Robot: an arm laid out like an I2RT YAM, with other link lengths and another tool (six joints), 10 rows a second.
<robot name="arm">
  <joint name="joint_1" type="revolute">
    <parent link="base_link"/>
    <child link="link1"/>
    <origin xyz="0 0 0.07"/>
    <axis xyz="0 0 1"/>
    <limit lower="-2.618" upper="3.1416"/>
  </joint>
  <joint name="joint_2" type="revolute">
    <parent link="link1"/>
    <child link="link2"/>
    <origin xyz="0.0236 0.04 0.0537"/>
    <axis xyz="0 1 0"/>
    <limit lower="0" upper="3.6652"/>
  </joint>
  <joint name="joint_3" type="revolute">
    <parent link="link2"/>
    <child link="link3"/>
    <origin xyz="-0.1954 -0.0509 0"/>
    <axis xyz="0 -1 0"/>
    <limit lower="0" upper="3.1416"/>
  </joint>
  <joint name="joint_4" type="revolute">
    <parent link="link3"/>
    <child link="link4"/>
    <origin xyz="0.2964 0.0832 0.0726"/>
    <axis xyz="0 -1 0"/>
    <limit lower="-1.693" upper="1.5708"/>
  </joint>
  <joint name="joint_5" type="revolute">
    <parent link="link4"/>
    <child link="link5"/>
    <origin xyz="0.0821 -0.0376 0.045"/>
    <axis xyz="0 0 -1"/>
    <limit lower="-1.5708" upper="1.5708"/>
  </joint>
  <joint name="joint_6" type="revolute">
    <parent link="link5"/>
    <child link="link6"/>
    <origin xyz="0.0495 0 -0.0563"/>
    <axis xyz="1 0 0"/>
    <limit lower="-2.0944" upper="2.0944"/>
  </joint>
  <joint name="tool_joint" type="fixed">
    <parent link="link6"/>
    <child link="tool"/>
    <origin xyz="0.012 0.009 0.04" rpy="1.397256 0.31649 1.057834"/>
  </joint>
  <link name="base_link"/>
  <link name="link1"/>
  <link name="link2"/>
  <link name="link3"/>
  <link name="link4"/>
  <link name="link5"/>
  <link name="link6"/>
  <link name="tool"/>
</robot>
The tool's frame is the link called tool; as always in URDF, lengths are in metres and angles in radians.
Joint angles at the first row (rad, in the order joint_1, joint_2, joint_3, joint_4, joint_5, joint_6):
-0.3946, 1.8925, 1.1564, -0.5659, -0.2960, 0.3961
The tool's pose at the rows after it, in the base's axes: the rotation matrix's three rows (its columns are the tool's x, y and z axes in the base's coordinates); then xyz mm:
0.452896, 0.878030, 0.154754; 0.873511, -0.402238, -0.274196; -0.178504, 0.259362, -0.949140; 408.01, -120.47, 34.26
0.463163, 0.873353, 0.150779; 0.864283, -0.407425, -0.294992; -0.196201, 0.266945, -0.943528; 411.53, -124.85, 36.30
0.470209, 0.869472, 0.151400; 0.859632, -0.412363, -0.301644; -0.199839, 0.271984, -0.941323; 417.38, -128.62, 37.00
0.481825, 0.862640, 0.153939; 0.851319, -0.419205, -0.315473; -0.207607, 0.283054, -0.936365; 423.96, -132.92, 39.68
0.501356, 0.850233, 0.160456; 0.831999, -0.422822, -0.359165; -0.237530, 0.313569, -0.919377; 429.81, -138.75, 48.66
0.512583, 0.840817, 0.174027; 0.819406, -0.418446, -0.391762; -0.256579, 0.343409, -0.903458; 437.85, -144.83, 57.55
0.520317, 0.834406, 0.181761; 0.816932, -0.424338, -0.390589; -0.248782, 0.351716, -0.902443; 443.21, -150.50, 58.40
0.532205, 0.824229, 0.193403; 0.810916, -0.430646, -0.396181; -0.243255, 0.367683, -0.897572; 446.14, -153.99, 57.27
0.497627, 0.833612, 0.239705; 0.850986, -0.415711, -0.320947; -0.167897, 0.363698, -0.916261; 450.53, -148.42, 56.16
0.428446, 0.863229, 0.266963; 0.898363, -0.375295, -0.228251; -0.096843, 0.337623, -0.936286; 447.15, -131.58, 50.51
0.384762, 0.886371, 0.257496; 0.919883, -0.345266, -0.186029; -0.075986, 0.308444, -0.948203; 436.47, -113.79, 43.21
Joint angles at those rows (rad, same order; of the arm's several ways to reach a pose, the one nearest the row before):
-0.3942, 1.9039, 1.1716, -0.5659, -0.2900, 0.3952
-0.3973, 1.9166, 1.1938, -0.5672, -0.2695, 0.3987
-0.3988, 1.9430, 1.2284, -0.5690, -0.2638, 0.4034
-0.3996, 1.9660, 1.2647, -0.5692, -0.2517, 0.4118
-0.4006, 1.9667, 1.2912, -0.5632, -0.2129, 0.4187
-0.4028, 1.9803, 1.3326, -0.5614, -0.1879, 0.4159
-0.4103, 2.0070, 1.3673, -0.5599, -0.1947, 0.4169
-0.4142, 2.0201, 1.3751, -0.5361, -0.1954, 0.4233
-0.4126, 2.0348, 1.3886, -0.5383, -0.2855, 0.4080
-0.3972, 2.0249, 1.3598, -0.5565, -0.3777, 0.3726
-0.3749, 1.9872, 1.2915, -0.5630, -0.4063, 0.3559

